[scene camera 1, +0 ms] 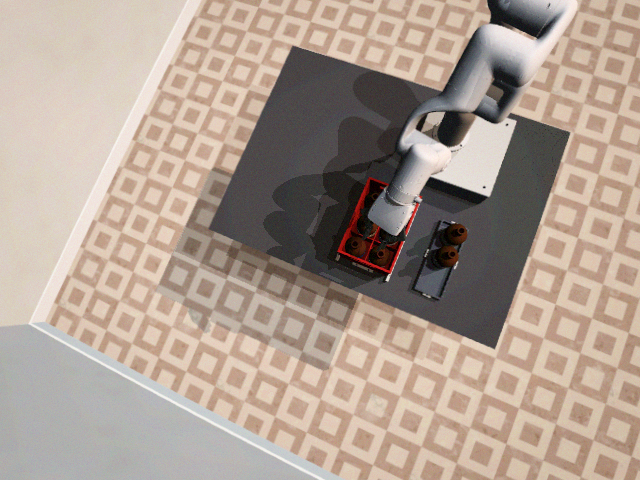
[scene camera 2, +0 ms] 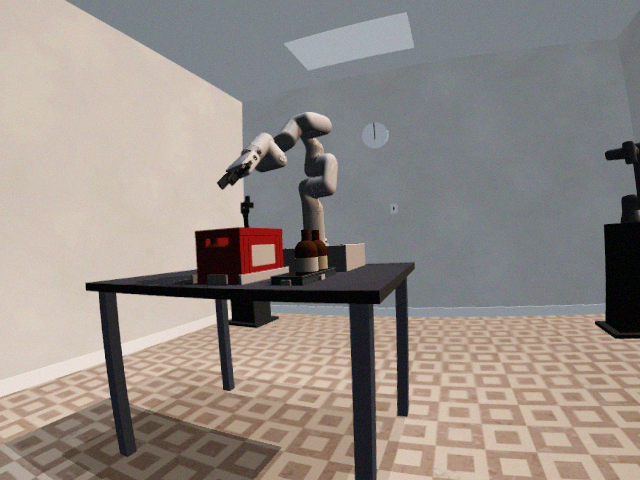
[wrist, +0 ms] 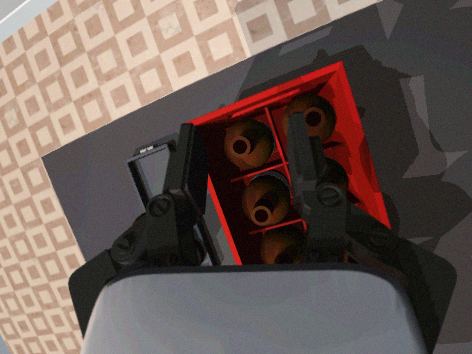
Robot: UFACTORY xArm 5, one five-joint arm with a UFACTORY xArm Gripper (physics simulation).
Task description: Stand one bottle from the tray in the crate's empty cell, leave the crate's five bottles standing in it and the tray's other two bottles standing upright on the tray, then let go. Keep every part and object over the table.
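Frame: origin at the arm's base, x ahead, y left, z up, level; metres.
Seen in the pictures: gripper, fingertip midpoint: [scene camera 1: 371,243] [scene camera 2: 224,184] [wrist: 244,136]; arm's base, link origin: [scene camera 1: 450,135].
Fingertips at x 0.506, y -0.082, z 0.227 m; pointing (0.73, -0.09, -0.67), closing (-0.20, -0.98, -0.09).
Pixels of each thing's middle, then the offset from my fingertips to it. Level surfaces: height alone.
- red crate, body centre: [wrist: 294,190] [scene camera 1: 378,228] [scene camera 2: 242,254] 0.091 m back, 0.009 m right, 0.238 m down
- tray, body centre: [wrist: 172,215] [scene camera 2: 306,275] [scene camera 1: 441,259] 0.098 m back, 0.241 m left, 0.313 m down
- dark table, surface height: 0.325 m down
My gripper [scene camera 1: 376,240] [scene camera 2: 223,182] [wrist: 244,136] is part open with nothing between its fingers. It hangs well above the red crate [scene camera 1: 361,262] [scene camera 2: 222,258] [wrist: 367,150], tilted. Several brown bottles stand in the crate cells. In the wrist view, a front bottle [wrist: 256,150], a middle bottle [wrist: 270,197] and a back bottle [wrist: 280,245] fill the tray-side column. The other column shows a front bottle [wrist: 325,127] and part of a middle bottle [wrist: 339,175]; its back bottle [scene camera 1: 375,196] shows in scene camera 1. Two bottles stand upright on the tray [scene camera 1: 430,283] [scene camera 2: 289,278] [wrist: 154,170], whose front part is bare.
The dark table [scene camera 1: 289,129] [scene camera 2: 361,288] carries the crate near its front edge, with the tray beside it. The pale base box [scene camera 1: 470,160] [scene camera 2: 355,256] stands behind them, under the arm. Low pale blocks [scene camera 2: 263,273] border the crate's foot.
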